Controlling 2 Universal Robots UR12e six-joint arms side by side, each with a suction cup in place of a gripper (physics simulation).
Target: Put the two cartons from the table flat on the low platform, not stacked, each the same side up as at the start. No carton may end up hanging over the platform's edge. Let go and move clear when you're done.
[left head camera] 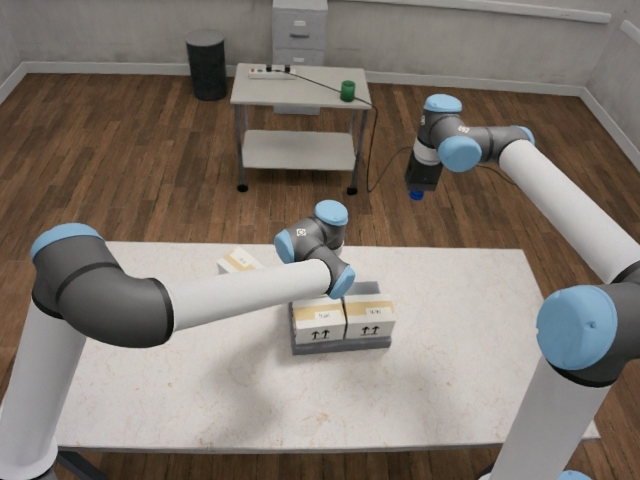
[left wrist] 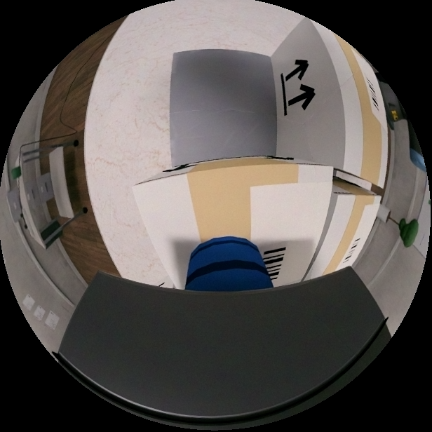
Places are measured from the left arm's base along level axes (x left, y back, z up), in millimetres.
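Pixels of known places: right hand, tool point: [left head camera: 416,196].
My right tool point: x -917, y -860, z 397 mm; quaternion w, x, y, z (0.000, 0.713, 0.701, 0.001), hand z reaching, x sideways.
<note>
For each thing: its middle in the pictures, then the offset to it from my right tool point. "spot": a spot on its surface instead. Level surfaces: height alone.
- low grey platform, surface spot: [left head camera: 367,287] spot: dx +111, dy +93, dz -349 mm
- carton, body centre: [left head camera: 243,273] dx +546, dy +33, dz -350 mm
- table, surface height: dz -397 mm
My left gripper's blue suction cup [left wrist: 228,265] is on the top of a white carton with tan tape [left wrist: 240,182], which it holds level at the platform's back left. In the left head camera the arm hides this carton and the cup. Whether the carton's bottom touches the low grey platform [left head camera: 367,287] [left wrist: 223,105] cannot be told. Another carton [left head camera: 240,259] lies on the table at the back left, partly hidden by the arm. My right gripper [left head camera: 416,195] is open and empty, high beyond the table's back edge.
Two more cartons stand side by side along the platform's front: the front left one [left head camera: 318,320] [left wrist: 356,220] and the front right one [left head camera: 369,316] [left wrist: 320,125]. The platform's back right part is bare. A trolley [left head camera: 299,149] stands behind the table [left head camera: 196,392].
</note>
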